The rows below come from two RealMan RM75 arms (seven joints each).
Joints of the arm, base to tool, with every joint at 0 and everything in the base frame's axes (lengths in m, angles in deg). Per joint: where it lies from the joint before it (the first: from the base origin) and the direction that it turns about. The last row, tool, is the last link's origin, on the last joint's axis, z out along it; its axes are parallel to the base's.
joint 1: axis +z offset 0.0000 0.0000 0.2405
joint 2: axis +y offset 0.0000 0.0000 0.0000
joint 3: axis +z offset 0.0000 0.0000 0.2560
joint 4: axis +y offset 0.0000 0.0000 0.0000
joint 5: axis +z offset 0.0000 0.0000 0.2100
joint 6: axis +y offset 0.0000 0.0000 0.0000
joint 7: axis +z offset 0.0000 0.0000 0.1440
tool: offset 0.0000 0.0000 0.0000
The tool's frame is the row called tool.
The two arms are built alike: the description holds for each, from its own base.
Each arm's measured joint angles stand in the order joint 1, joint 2, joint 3, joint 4, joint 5, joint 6, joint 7.
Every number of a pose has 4 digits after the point. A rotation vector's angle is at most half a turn.
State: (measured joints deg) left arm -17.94 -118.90 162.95 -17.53 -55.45 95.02 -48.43; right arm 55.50 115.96 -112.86 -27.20 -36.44 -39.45 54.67
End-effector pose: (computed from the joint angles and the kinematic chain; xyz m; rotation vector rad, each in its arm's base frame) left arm -0.3619 0.2415 0.0291 -1.8846 -0.6990 -0.9907; right arm 0.0820 0.4275 -0.1011 -2.6073 0.0203 0.6239
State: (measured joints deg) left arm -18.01 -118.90 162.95 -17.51 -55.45 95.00 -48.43; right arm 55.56 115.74 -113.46 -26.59 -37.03 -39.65 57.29
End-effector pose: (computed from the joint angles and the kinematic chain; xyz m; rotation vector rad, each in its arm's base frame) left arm -0.3617 0.2420 0.0291 -1.8851 -0.6984 -0.9915; right arm 0.0868 0.4270 -0.1018 -2.6250 0.0686 0.6119
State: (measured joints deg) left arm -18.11 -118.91 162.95 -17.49 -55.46 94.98 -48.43; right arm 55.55 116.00 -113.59 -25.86 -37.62 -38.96 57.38
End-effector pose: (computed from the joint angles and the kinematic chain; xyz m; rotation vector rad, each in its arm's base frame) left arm -0.3612 0.2426 0.0289 -1.8857 -0.6973 -0.9928; right arm 0.0920 0.4271 -0.1043 -2.6251 0.0776 0.5818
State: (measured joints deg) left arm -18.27 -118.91 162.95 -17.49 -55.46 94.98 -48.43; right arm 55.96 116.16 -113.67 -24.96 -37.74 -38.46 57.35
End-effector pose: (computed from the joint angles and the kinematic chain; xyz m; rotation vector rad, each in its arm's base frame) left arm -0.3605 0.2436 0.0289 -1.8871 -0.6948 -0.9946; right arm 0.0945 0.4285 -0.1055 -2.6228 0.0829 0.5597
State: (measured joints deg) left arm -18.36 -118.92 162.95 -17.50 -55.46 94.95 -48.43; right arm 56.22 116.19 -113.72 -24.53 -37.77 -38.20 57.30
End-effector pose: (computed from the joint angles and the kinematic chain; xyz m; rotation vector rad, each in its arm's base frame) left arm -0.3602 0.2442 0.0289 -1.8878 -0.6939 -0.9950; right arm 0.0954 0.4295 -0.1057 -2.6209 0.0832 0.5487
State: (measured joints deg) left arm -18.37 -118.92 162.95 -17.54 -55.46 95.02 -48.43; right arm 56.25 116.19 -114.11 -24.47 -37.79 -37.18 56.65
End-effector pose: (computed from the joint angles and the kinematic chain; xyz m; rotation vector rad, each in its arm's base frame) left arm -0.3601 0.2442 0.0290 -1.8883 -0.6926 -0.9956; right arm 0.0976 0.4307 -0.1063 -2.6133 0.0705 0.5230
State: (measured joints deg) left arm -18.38 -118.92 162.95 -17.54 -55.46 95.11 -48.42; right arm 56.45 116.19 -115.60 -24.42 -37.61 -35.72 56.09
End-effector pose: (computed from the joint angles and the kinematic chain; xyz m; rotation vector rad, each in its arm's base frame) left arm -0.3598 0.2442 0.0291 -1.8888 -0.6912 -0.9971; right arm 0.1003 0.4307 -0.1091 -2.6137 0.0486 0.4808
